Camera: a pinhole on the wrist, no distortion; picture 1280 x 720 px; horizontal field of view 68.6 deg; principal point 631.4 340.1 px. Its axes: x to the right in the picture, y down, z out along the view. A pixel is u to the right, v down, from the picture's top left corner.
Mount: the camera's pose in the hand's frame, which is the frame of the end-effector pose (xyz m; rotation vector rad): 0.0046 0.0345 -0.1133 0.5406 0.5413 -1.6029
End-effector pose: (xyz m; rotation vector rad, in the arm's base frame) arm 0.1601 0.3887 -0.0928 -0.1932 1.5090 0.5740
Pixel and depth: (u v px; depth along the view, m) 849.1 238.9 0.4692
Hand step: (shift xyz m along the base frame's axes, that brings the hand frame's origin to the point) 0.3249 -0.2215 0.0058
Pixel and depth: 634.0 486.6 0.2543
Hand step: 0.1321 -0.0640 -0.0579
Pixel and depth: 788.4 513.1 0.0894
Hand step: -0.0318 -0.0508 -0.0283
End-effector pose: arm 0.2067 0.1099 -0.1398 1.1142 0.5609 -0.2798
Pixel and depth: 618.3 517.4 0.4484
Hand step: 0.0086 -0.3150 -0.1576
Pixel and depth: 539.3 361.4 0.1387
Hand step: -0.0159 -0.0204 -0.0342
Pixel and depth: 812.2 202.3 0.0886
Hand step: -0.0422 0.0346 -0.0360
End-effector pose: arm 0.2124 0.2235 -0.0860 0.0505 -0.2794 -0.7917
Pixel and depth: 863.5 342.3 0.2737
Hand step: -0.1537 -0.1233 0.0239
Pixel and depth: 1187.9 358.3 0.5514
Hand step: -0.4441 -0.3683 0.0129
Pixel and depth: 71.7 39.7 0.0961
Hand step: -0.0008 0.0316 -0.0038
